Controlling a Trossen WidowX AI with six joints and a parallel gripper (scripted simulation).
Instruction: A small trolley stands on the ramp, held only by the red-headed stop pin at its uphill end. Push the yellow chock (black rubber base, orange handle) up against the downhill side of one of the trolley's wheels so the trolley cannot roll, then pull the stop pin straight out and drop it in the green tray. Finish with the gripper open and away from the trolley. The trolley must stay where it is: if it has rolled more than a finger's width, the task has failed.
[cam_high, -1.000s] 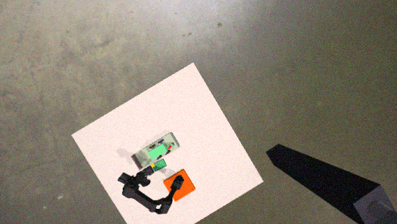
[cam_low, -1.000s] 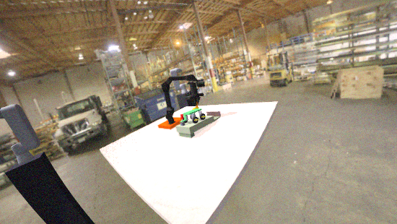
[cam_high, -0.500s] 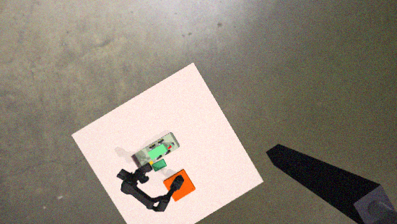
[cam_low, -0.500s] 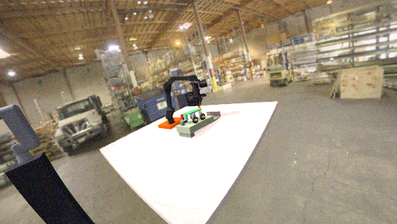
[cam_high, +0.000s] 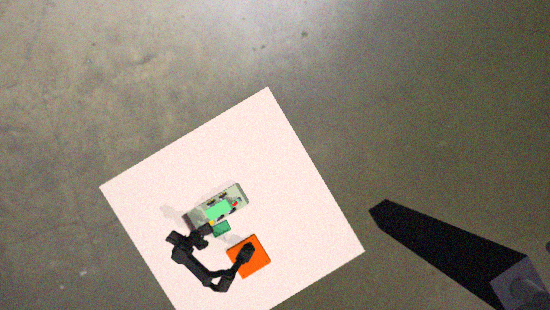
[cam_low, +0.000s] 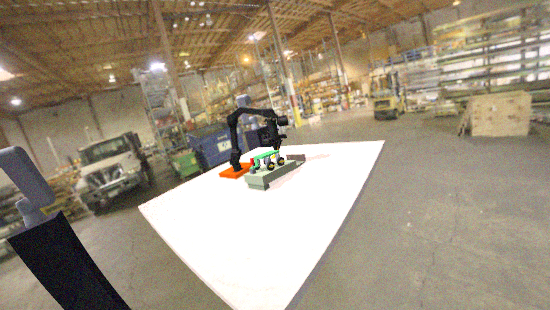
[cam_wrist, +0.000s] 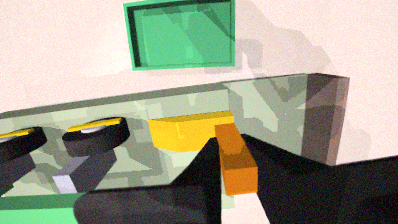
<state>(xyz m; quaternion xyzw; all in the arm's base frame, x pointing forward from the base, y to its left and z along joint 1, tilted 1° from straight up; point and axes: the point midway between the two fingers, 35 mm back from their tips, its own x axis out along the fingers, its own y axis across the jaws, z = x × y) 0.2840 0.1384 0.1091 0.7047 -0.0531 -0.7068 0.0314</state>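
The red-headed stop pin lies 30 mm ahead of my gripper tip, 260 mm to the right of it and 10 mm above it. Also, from my gripper tip: grey-green ramp: 50 mm ahead, 50 mm to the left, 120 mm below; then yellow chock: 20 mm to the right, 10 mm below; then brown end wall: 60 mm ahead, 110 mm to the left, 80 mm below.
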